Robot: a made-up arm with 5 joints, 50 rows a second.
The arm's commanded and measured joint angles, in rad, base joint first. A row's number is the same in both.
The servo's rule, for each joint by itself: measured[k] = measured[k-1] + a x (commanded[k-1-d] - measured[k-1]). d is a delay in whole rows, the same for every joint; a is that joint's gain. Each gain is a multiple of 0.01, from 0.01 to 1. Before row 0 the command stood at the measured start. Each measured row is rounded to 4 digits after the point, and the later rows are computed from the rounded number. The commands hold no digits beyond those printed.
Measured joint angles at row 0:
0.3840, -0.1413, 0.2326, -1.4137, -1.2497
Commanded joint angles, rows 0 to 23:
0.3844, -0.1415, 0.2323, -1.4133, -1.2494
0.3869, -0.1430, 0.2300, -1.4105, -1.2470
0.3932, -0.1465, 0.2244, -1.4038, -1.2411
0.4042, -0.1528, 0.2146, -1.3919, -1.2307
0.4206, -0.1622, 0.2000, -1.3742, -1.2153
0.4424, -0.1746, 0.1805, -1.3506, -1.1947
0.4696, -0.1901, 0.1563, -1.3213, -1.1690
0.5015, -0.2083, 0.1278, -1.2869, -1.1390
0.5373, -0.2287, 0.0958, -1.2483, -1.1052
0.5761, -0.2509, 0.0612, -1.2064, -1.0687
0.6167, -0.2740, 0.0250, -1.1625, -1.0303
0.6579, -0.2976, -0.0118, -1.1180, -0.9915
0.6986, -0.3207, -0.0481, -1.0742, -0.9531
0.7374, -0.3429, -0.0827, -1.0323, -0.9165
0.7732, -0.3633, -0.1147, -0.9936, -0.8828
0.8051, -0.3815, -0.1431, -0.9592, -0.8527
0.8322, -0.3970, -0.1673, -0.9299, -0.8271
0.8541, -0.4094, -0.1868, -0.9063, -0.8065
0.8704, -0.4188, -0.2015, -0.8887, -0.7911
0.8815, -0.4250, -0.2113, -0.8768, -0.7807
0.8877, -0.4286, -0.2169, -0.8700, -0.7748
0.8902, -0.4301, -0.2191, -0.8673, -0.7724
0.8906, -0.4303, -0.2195, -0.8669, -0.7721
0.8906, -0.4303, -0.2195, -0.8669, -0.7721
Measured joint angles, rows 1 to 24:
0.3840, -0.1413, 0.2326, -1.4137, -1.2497
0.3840, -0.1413, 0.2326, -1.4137, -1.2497
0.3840, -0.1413, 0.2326, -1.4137, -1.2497
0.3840, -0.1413, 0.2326, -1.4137, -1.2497
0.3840, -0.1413, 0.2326, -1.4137, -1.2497
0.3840, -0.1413, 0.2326, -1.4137, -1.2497
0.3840, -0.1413, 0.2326, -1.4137, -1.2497
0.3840, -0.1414, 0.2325, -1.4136, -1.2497
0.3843, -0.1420, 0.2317, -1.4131, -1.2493
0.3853, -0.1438, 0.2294, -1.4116, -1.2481
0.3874, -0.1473, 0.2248, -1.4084, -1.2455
0.3911, -0.1531, 0.2171, -1.4029, -1.2410
0.3967, -0.1615, 0.2058, -1.3945, -1.2341
0.4047, -0.1727, 0.1905, -1.3828, -1.2243
0.4153, -0.1866, 0.1711, -1.3675, -1.2115
0.4287, -0.2030, 0.1478, -1.3484, -1.1956
0.4449, -0.2217, 0.1210, -1.3257, -1.1766
0.4638, -0.2421, 0.0912, -1.2996, -1.1547
0.4852, -0.2637, 0.0593, -1.2705, -1.1302
0.5087, -0.2859, 0.0260, -1.2391, -1.1036
0.5339, -0.3081, -0.0077, -1.2060, -1.0755
0.5602, -0.3296, -0.0409, -1.1720, -1.0466
0.5871, -0.3498, -0.0726, -1.1380, -1.0175
0.6141, -0.3682, -0.1020, -1.1047, -0.9889
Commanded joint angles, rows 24 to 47:
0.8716, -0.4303, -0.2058, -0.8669, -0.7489
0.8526, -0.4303, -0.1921, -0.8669, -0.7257
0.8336, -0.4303, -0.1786, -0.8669, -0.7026
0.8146, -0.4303, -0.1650, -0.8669, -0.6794
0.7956, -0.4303, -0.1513, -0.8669, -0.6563
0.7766, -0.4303, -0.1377, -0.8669, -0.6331
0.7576, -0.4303, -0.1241, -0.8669, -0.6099
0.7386, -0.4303, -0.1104, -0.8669, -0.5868
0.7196, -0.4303, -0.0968, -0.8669, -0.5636
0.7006, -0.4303, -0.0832, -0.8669, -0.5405
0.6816, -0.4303, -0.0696, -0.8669, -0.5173
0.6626, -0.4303, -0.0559, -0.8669, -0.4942
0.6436, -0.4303, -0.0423, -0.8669, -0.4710
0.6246, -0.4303, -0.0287, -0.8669, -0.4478
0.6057, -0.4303, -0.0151, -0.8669, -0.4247
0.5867, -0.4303, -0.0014, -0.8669, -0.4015
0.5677, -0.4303, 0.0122, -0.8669, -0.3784
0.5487, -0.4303, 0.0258, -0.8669, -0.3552
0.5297, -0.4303, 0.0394, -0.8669, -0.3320
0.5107, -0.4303, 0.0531, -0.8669, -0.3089
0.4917, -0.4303, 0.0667, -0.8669, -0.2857
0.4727, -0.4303, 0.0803, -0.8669, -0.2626
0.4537, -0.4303, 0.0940, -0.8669, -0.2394
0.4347, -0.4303, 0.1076, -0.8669, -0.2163
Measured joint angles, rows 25 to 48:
0.6405, -0.3843, -0.1283, -1.0730, -0.9615
0.6658, -0.3978, -0.1510, -1.0435, -0.9359
0.6895, -0.4084, -0.1697, -1.0168, -0.9126
0.7113, -0.4163, -0.1843, -0.9933, -0.8919
0.7310, -0.4217, -0.1951, -0.9731, -0.8740
0.7486, -0.4251, -0.2027, -0.9561, -0.8587
0.7642, -0.4271, -0.2079, -0.9418, -0.8457
0.7760, -0.4283, -0.2072, -0.9298, -0.8312
0.7844, -0.4291, -0.2025, -0.9197, -0.8154
0.7898, -0.4296, -0.1951, -0.9113, -0.7985
0.7925, -0.4299, -0.1858, -0.9042, -0.7806
0.7928, -0.4301, -0.1751, -0.8982, -0.7620
0.7910, -0.4302, -0.1635, -0.8932, -0.7427
0.7873, -0.4302, -0.1513, -0.8890, -0.7228
0.7819, -0.4302, -0.1386, -0.8855, -0.7024
0.7750, -0.4302, -0.1256, -0.8825, -0.6816
0.7668, -0.4302, -0.1125, -0.8800, -0.6604
0.7574, -0.4302, -0.0992, -0.8779, -0.6389
0.7470, -0.4302, -0.0858, -0.8761, -0.6172
0.7356, -0.4302, -0.0723, -0.8746, -0.5953
0.7234, -0.4302, -0.0588, -0.8734, -0.5732
0.7105, -0.4302, -0.0453, -0.8724, -0.5509
0.6969, -0.4302, -0.0317, -0.8715, -0.5285
0.6827, -0.4302, -0.0181, -0.8708, -0.5060

